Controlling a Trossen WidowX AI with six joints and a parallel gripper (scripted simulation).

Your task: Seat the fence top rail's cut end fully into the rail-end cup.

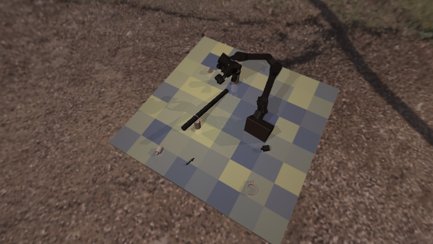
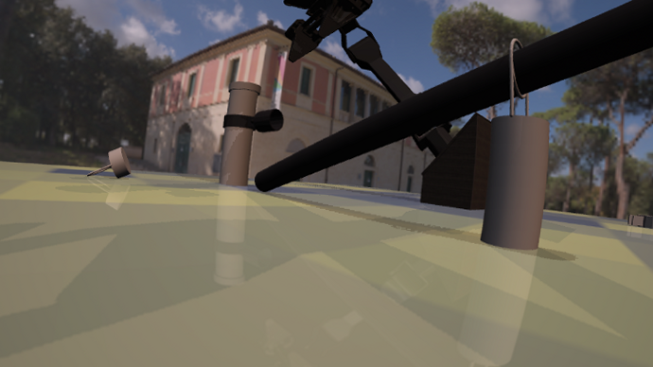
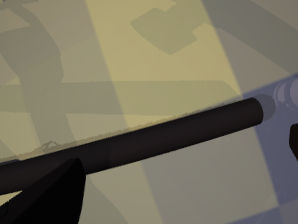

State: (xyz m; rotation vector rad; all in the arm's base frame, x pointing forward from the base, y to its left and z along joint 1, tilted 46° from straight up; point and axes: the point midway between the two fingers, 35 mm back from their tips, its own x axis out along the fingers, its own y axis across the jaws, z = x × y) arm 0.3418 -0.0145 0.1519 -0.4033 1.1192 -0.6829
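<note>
Now: gripper tip 170 mm to the left of the brace band, 100 mm above it and 40 mm past it. From my gripper tip the other things lie so: black bolt (580 mm to the left, 220 mm below, 30 mm behind); line post (310 mm to the left, 120 mm below, 50 mm ahead).
</note>
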